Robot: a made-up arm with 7 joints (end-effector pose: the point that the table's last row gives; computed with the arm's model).
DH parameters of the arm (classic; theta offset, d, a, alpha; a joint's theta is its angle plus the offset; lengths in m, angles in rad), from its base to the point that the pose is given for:
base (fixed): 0 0.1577 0 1.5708
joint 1: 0 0.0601 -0.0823 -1.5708
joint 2: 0 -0.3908 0.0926 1.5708
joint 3: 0 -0.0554 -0.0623 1.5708
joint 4: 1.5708 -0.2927 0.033 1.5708
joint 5: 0 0.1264 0.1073 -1.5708
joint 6: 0 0.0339 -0.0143 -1.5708
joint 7: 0 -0.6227 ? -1.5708
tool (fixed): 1.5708 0.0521 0 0
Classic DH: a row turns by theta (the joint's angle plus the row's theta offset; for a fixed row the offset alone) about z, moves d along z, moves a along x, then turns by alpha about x.
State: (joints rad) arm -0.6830 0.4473 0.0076 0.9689 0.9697 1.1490 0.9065
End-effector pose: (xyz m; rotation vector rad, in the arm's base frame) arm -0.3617 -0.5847 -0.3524 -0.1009 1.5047 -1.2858
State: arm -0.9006 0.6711 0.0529 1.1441 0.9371 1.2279 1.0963
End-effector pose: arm -0.4846 -0.5793 -0.2595 -0.3495 1.8669 -1.1411
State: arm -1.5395 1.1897 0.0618 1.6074 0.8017 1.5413 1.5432
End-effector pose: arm -0.6426 -0.5964 0.2913 1.0386 -2.8088 0.6343
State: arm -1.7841 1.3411 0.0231 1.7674 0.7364 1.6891 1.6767
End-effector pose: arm -0.5207 -0.6053 0.5360 1.0366 -2.3914 0.3495
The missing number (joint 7, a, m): 0.0635
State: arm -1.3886 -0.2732 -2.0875 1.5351 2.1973 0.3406 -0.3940
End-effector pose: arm -0.5605 -0.6683 0.3014 -1.1068 0.3022 -1.8587
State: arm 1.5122 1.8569 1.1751 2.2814 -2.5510 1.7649 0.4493
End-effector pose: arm -0.2016 -0.3202 0.4922 -0.5410 -1.3747 -2.3793
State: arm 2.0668 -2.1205 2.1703 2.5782 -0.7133 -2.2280 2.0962
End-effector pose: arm 0.1234 0.0440 0.2693 0.9812 0.7446 -2.8684
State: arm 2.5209 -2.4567 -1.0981 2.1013 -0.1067 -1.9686 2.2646
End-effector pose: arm 0.7089 -0.3808 0.4178 0.3240 -0.5902 -0.0393
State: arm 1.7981 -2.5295 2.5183 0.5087 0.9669 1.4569 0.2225
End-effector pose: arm 0.3833 0.0754 -0.4193 -0.4777 1.7655 0.8771
